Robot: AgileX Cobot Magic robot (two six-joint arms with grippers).
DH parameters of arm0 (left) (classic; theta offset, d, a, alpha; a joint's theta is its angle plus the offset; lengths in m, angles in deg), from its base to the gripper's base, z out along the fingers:
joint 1: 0 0.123 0 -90
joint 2: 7.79 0 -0.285 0
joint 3: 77.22 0 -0.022 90
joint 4: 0 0.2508 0 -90
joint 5: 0 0 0.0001 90
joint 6: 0 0.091 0 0
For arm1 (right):
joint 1: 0 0.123 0 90
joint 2: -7.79 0 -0.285 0
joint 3: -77.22 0 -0.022 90
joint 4: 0 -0.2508 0 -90
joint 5: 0 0 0.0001 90
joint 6: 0 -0.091 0 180
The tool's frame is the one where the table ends.
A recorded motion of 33 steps. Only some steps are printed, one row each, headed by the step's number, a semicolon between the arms.
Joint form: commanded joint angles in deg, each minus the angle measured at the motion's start. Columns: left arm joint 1, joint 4, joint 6, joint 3, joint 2, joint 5; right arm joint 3, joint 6, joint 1, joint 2, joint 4, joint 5.
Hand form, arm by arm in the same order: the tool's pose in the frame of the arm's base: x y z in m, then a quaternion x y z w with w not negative. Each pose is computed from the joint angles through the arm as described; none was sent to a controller.
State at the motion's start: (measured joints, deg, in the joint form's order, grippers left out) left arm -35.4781 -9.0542 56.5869 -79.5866 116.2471 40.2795; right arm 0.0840 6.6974 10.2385 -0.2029 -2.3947 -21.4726
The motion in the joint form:
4: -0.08 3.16 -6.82 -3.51 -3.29 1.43; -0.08 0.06 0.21 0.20 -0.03 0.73
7: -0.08 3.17 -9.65 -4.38 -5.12 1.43; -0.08 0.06 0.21 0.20 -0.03 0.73
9: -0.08 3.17 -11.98 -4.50 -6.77 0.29; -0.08 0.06 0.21 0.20 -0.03 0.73
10: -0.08 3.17 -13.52 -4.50 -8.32 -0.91; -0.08 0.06 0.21 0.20 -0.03 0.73
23: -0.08 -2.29 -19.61 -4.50 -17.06 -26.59; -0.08 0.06 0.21 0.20 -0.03 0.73
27: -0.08 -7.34 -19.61 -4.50 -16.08 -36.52; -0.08 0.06 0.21 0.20 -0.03 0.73
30: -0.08 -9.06 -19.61 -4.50 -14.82 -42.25; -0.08 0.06 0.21 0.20 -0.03 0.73
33: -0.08 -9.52 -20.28 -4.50 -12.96 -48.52; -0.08 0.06 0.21 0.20 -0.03 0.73
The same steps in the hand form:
4: 0.3370 -0.2486 0.1992 0.64017 0.73987 -0.01590 0.20624; 0.0520 0.0110 0.1806 -0.10812 0.78986 0.03734 0.60252
7: 0.3368 -0.2484 0.2167 0.61915 0.75098 -0.01935 0.22872; 0.0520 0.0110 0.1806 -0.10812 0.78986 0.03734 0.60252
9: 0.3361 -0.2477 0.2302 0.60004 0.75864 -0.02221 0.25284; 0.0520 0.0110 0.1806 -0.10812 0.78986 0.03734 0.60252
10: 0.3350 -0.2468 0.2424 0.58591 0.76169 -0.02418 0.27561; 0.0520 0.0110 0.1806 -0.10812 0.78986 0.03734 0.60252
23: 0.3370 -0.2461 0.3368 0.43857 0.71215 -0.06530 0.54428; 0.0520 0.0110 0.1806 -0.10812 0.78986 0.03734 0.60252
27: 0.3457 -0.2492 0.3443 0.37773 0.69581 -0.08669 0.60469; 0.0520 0.0110 0.1806 -0.10812 0.78986 0.03734 0.60252
30: 0.3528 -0.2510 0.3433 0.34852 0.68517 -0.08873 0.63341; 0.0520 0.0110 0.1806 -0.10812 0.78986 0.03734 0.60252
33: 0.3614 -0.2533 0.3385 0.32166 0.67242 -0.08540 0.66112; 0.0520 0.0110 0.1806 -0.10812 0.78986 0.03734 0.60252

